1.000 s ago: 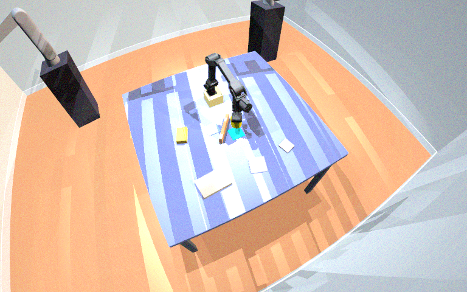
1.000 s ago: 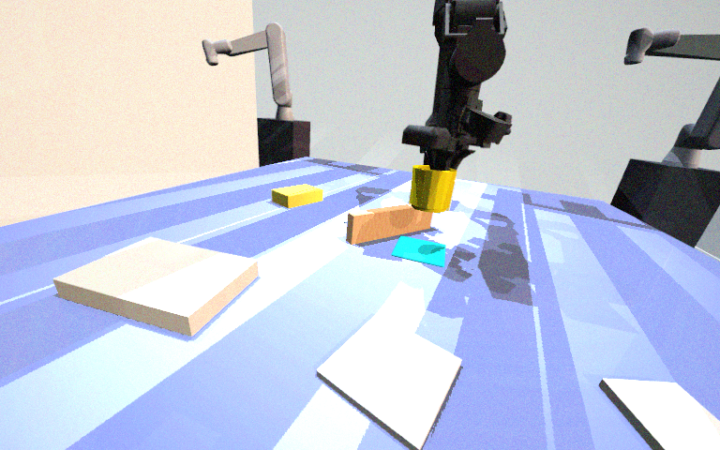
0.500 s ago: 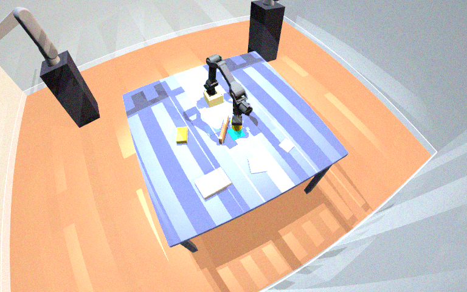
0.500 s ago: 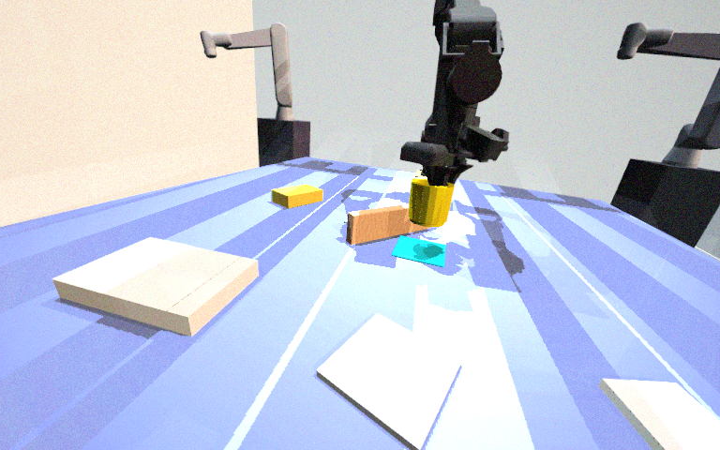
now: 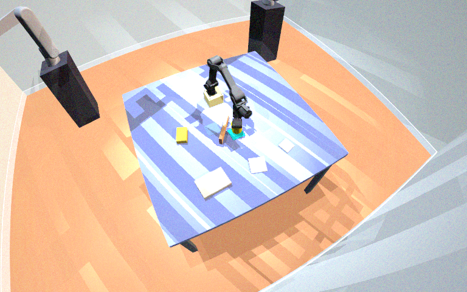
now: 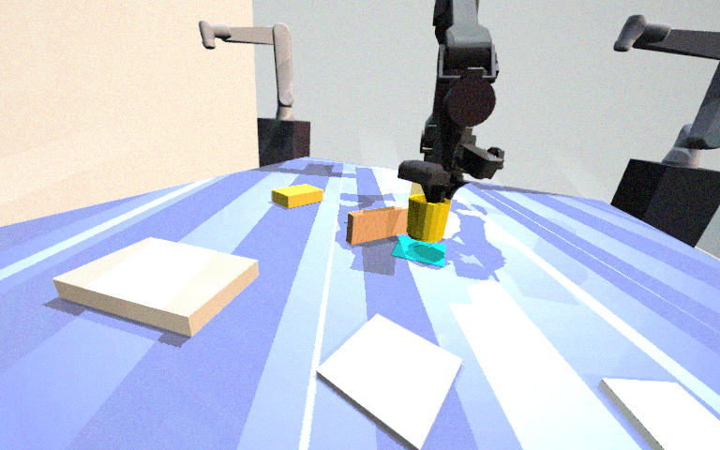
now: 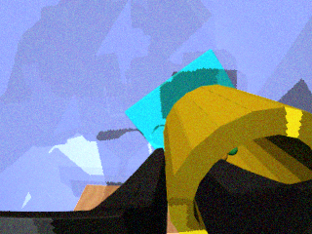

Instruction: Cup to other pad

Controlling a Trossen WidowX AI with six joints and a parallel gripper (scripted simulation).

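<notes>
Right now my gripper tip is 70 mm above the cyan pad, 20 mm to the left of it and 20 mm short of it. The rest, counted from my gripper tip: yellow cup: 20 mm to the right, 20 mm ahead; then orange bar: 80 mm to the right, 40 mm below, 30 mm behind.
</notes>
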